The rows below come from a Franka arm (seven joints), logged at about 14 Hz.
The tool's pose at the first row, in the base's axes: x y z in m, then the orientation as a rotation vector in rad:
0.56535, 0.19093, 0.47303, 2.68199, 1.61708, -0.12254
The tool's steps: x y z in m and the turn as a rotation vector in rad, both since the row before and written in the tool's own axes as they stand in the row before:
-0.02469, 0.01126, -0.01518, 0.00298, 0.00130, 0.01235
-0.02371, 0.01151, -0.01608, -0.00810, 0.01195, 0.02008
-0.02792, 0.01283, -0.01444, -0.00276, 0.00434, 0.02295
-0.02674, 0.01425, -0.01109, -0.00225, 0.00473, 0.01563
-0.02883, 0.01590, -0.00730, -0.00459, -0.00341, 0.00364
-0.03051, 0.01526, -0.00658, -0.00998, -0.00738, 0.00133
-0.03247, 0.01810, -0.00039, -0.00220, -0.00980, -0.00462
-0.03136, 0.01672, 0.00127, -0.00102, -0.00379, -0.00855
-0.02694, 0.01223, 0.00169, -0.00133, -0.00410, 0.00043
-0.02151, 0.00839, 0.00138, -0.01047, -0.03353, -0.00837
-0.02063, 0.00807, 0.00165, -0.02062, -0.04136, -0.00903
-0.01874, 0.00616, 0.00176, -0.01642, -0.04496, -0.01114
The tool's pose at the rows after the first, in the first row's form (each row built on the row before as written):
0.56478, 0.16458, 0.48953, 2.69436, 1.60170, -0.12324
0.56465, 0.13899, 0.50680, 2.70953, 1.57425, -0.10052
0.56276, 0.10895, 0.52250, 2.72680, 1.54275, -0.09232
0.56176, 0.07910, 0.53471, 2.73889, 1.52148, -0.08404
0.56037, 0.04648, 0.54314, 2.73647, 1.51389, -0.08504
0.55739, 0.01280, 0.55113, 2.72638, 1.50652, -0.08723
0.55548, -0.02426, 0.55342, 2.71681, 1.50960, -0.09882
0.55311, -0.05973, 0.55433, 2.70803, 1.51998, -0.10333
0.54949, -0.08914, 0.55463, 2.70541, 1.51784, -0.10775
0.54542, -0.11191, 0.55494, 2.67544, 1.51656, -0.14425
0.54172, -0.13380, 0.55569, 2.63315, 1.51009, -0.18221
0.53756, -0.15312, 0.55700, 2.59047, 1.50600, -0.22733

